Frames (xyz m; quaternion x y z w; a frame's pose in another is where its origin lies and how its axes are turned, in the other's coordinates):
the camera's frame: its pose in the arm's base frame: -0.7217 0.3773 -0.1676 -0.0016 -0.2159 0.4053 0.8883
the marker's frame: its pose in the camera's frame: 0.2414 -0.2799 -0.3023 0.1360 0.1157 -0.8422 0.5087
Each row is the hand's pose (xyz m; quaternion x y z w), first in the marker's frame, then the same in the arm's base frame.
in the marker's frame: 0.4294 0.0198 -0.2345 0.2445 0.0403 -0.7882 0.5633
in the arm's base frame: -0.0022 0.1811 -0.6404 -0.3276 -0.1349 0.9351 0.0074
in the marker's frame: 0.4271 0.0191 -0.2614 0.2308 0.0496 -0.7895 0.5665
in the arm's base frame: 0.0010 0.1953 -0.6632 -0.3219 -0.1500 0.9348 0.0024
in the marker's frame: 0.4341 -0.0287 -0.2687 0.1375 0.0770 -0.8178 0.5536
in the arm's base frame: -0.0356 0.1765 -0.6896 -0.2549 -0.2269 0.9400 0.0049
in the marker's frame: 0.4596 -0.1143 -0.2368 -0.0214 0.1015 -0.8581 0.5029
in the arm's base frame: -0.1034 0.1114 -0.7022 -0.1227 -0.3363 0.9333 0.0277
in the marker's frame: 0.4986 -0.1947 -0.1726 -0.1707 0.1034 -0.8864 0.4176
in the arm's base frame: -0.1663 0.0221 -0.6895 0.0216 -0.4177 0.9053 0.0741
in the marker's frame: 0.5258 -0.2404 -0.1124 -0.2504 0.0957 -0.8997 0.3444
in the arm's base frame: -0.2042 -0.0438 -0.6634 0.1101 -0.4522 0.8769 0.1201
